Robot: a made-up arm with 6 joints. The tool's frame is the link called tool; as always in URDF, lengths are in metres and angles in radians. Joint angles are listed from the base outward.
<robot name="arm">
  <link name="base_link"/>
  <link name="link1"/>
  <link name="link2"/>
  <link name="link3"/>
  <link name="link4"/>
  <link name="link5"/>
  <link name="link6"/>
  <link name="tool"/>
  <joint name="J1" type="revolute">
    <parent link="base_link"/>
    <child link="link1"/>
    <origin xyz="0 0 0.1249" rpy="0 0 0"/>
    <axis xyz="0 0 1"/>
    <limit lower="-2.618" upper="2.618"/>
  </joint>
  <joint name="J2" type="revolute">
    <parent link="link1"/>
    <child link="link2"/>
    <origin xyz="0 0 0" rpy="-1.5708 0 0"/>
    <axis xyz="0 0 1"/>
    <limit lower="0" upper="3.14"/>
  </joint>
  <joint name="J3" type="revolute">
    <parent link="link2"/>
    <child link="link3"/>
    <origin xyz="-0.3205 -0.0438 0" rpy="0 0 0"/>
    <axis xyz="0 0 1"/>
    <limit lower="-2.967" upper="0"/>
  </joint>
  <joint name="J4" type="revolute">
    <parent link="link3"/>
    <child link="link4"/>
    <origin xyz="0.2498 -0.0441 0" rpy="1.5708 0 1.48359"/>
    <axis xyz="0 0 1"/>
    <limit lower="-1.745" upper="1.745"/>
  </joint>
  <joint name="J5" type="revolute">
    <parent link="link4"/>
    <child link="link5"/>
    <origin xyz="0 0 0" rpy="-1.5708 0 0"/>
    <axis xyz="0 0 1"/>
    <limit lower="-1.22" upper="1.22"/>
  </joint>
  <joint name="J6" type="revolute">
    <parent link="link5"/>
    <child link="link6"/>
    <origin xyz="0.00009 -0.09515 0" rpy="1.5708 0 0"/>
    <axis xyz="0 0 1"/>
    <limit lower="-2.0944" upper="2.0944"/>
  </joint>
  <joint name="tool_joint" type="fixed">
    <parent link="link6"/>
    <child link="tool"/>
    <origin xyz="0 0 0" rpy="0 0 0"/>
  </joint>
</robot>
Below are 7 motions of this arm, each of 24 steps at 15 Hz.
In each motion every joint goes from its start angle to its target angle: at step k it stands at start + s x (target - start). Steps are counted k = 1, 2, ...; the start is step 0. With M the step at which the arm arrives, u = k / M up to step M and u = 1 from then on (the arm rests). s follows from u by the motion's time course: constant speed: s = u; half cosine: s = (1 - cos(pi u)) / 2; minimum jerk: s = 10 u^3 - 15 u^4 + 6 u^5.
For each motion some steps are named. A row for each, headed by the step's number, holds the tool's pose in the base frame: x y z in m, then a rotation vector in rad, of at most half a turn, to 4 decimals.
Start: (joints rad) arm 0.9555 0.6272 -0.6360 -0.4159 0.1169 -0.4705
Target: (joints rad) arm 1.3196 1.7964 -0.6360 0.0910 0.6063 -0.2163
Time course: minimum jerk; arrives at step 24
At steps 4, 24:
4: 0.0730 0.0974 0.3872 -1.2726 1.0348 0.0433
24: 0.0559 0.2378 0.1215 2.0147 -2.2551 0.0246

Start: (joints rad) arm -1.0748 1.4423 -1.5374 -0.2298 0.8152 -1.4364
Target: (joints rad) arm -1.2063 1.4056 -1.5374 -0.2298 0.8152 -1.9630
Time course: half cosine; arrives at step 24
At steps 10, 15, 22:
10: 0.1236 -0.2941 0.4658 0.7831 -2.6257 1.4502
15: 0.1095 -0.2953 0.4695 0.9155 -2.4881 1.4087
22: 0.0967 -0.2958 0.4729 1.0256 -2.3622 1.3601

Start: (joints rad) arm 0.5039 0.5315 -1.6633 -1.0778 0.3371 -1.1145
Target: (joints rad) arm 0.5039 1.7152 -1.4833 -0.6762 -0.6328 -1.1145
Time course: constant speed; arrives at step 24
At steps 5, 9, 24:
5: 0.0020 -0.0112 0.6692 -0.7322 0.3254 -1.5647
9: 0.0914 0.0526 0.6589 -0.8961 0.2523 -1.4280
24: 0.3552 0.2360 0.4536 -1.2384 0.2509 -0.8035

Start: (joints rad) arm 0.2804 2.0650 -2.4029 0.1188 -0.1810 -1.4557
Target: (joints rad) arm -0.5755 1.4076 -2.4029 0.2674 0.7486 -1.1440
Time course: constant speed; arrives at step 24
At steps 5, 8, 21, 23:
5: 0.4340 0.0447 0.6129 -0.6697 0.8398 -1.0330
8: 0.4007 0.0001 0.6379 -0.6356 0.9124 -1.0612
21: 0.2051 -0.0883 0.7076 -0.4549 1.1939 -1.1771
23: 0.1738 -0.0855 0.7123 -0.4236 1.2337 -1.1956

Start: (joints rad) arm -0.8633 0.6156 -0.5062 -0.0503 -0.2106 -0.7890
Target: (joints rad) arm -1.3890 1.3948 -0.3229 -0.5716 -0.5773 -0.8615
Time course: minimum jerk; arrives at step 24
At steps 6, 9, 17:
6: 0.0810 -0.1018 0.3672 -0.0072 1.6220 -1.4366
9: 0.0899 -0.1320 0.3424 -0.0405 1.7693 -1.4896
17: 0.0787 -0.2072 0.2378 -0.1568 2.2372 -1.4024

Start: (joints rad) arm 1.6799 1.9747 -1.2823 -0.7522 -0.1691 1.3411
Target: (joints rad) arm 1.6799 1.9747 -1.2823 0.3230 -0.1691 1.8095
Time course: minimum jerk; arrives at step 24
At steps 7, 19, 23, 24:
7: -0.0601 0.4676 0.2344 -1.0855 2.2266 1.4899
19: -0.0475 0.4702 0.2362 -0.4583 -2.4071 -1.5045
23: -0.0464 0.4701 0.2359 -0.5775 -2.3551 -1.4676
24: -0.0464 0.4701 0.2359 -0.5787 -2.3545 -1.4672

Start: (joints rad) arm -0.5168 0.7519 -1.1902 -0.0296 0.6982 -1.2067
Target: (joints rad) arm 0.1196 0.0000 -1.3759 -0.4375 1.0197 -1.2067
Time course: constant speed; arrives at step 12
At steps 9, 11, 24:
9: -0.1565 -0.0191 0.5018 -0.6720 1.2289 -1.3993
11: -0.2080 -0.0452 0.4786 -0.6073 1.1300 -1.3865
24: -0.2312 -0.0624 0.4639 -0.5685 1.0868 -1.3728

